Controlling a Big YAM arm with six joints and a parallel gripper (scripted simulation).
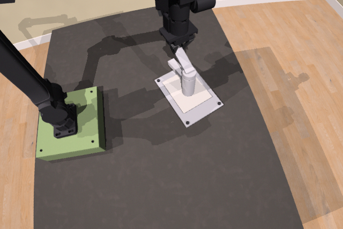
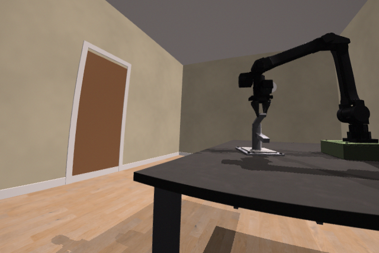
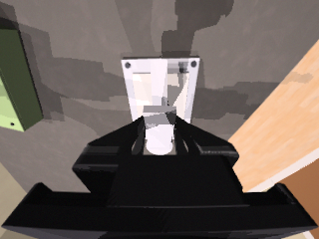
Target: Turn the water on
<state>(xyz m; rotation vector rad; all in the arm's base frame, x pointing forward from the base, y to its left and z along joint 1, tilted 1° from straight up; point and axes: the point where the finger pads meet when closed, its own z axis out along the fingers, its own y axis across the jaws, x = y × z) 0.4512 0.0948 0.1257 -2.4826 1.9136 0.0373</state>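
Right now my hand is 10 mm short of the lever, 30 mm to the left of it and 10 mm above it. The rest, counted from my hand: grey tap: 10 mm ahead, 50 mm to the right, 80 mm below.
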